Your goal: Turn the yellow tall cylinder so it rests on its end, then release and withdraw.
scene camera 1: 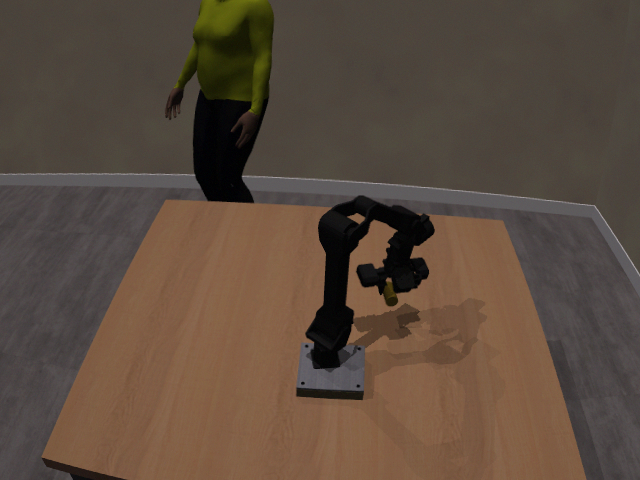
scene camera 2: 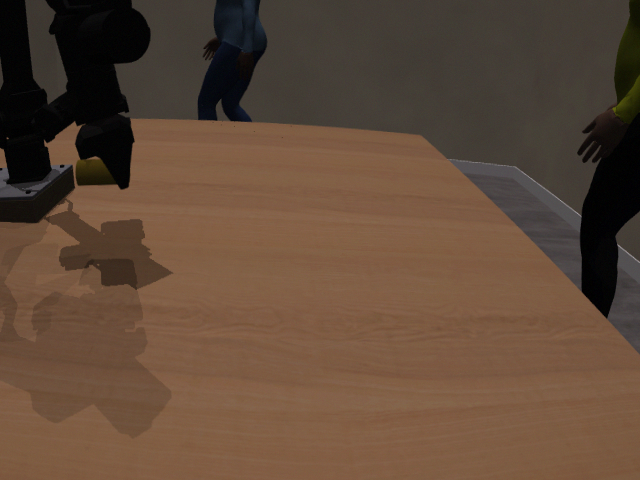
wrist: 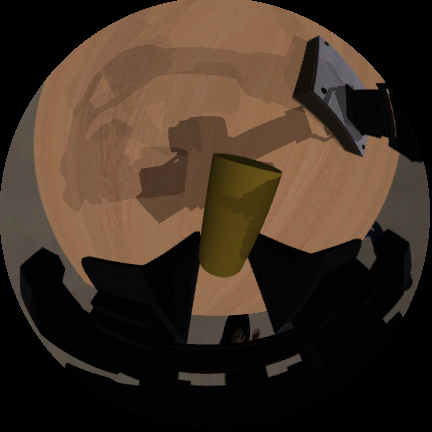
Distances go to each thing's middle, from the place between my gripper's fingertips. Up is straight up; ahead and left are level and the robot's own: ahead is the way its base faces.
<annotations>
I see my gripper 3 cm past the yellow tall cylinder (wrist: 240, 190) and 2 cm below it.
</annotations>
